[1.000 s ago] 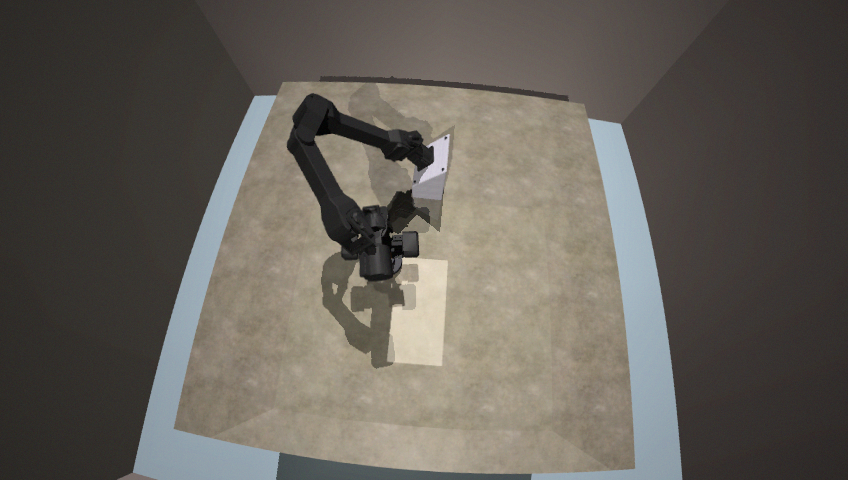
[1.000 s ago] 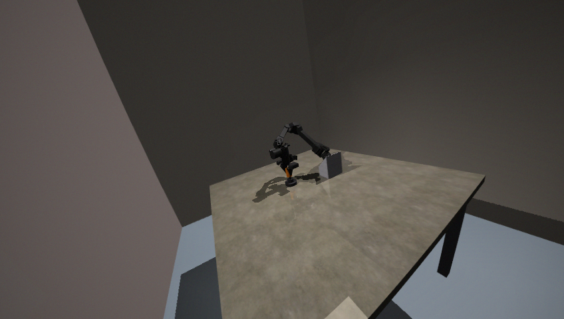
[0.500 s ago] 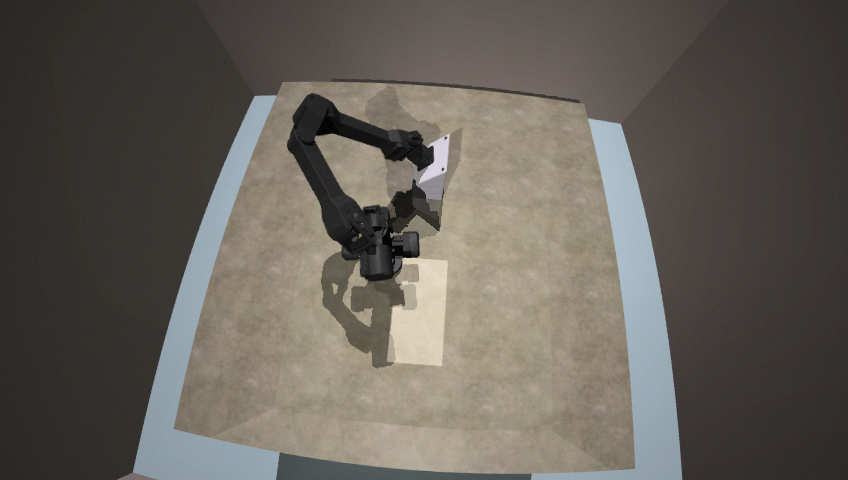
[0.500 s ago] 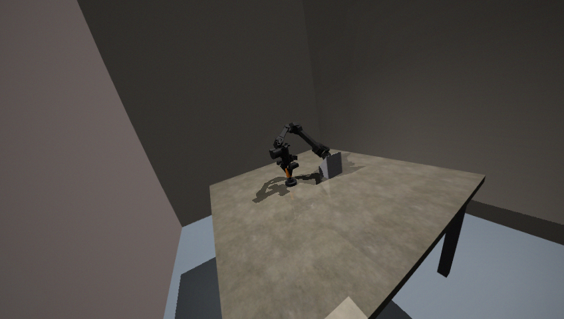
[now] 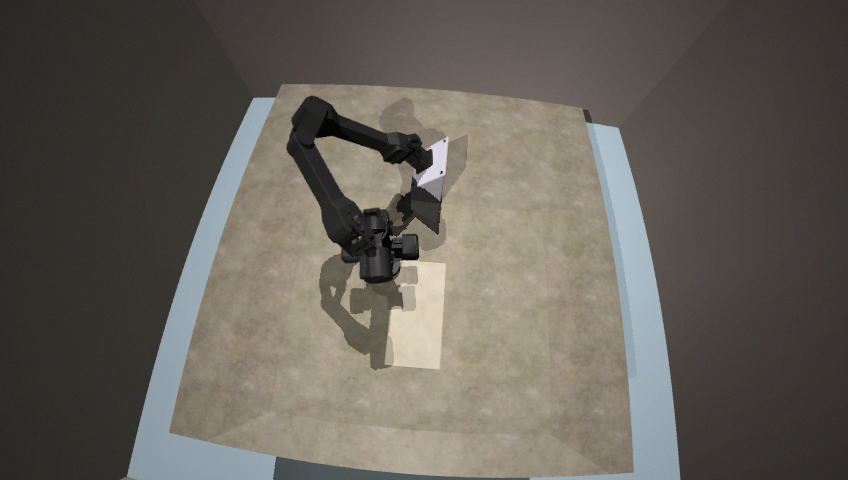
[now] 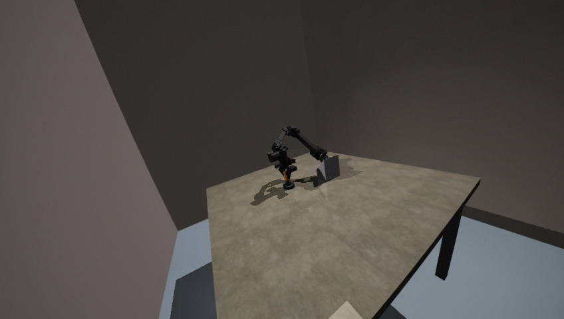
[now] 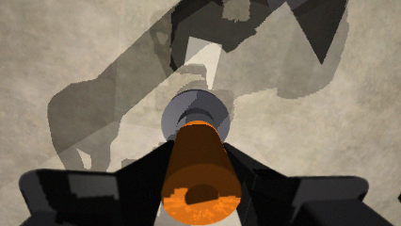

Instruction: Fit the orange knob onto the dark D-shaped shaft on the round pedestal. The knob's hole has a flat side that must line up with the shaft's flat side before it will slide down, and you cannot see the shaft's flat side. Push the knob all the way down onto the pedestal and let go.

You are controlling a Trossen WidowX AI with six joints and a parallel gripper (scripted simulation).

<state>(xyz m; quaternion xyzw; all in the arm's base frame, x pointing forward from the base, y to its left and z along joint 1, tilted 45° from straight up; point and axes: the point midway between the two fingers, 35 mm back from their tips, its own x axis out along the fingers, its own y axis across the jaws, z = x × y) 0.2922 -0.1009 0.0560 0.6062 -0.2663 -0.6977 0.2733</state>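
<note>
Right now my gripper tip is 40 mm above the pedestal. Also, from my gripper tip: orange knob 20 mm above.
</note>
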